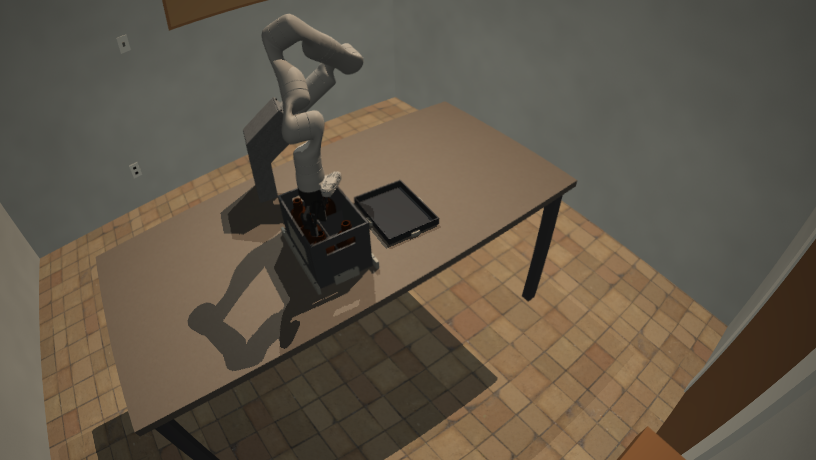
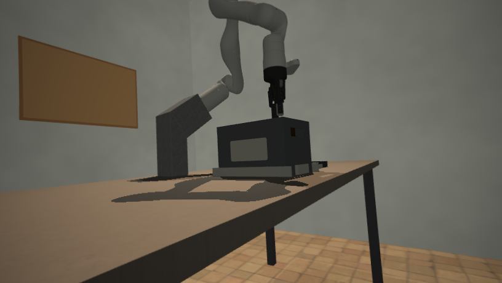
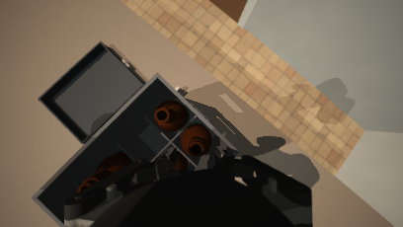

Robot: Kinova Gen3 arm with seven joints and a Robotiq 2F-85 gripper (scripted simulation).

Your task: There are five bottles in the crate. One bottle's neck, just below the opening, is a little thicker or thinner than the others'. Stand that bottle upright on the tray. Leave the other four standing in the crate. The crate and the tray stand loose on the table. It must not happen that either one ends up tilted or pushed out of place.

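Right now the crate is 12 cm below my hand, 9 cm behind it and 4 cm to the left of it. Also, from my hand: dark tray (31 cm to the left, 19 cm below, 13 cm behind); glass bottle (18 cm behind, 11 cm below, 8 cm to the left).
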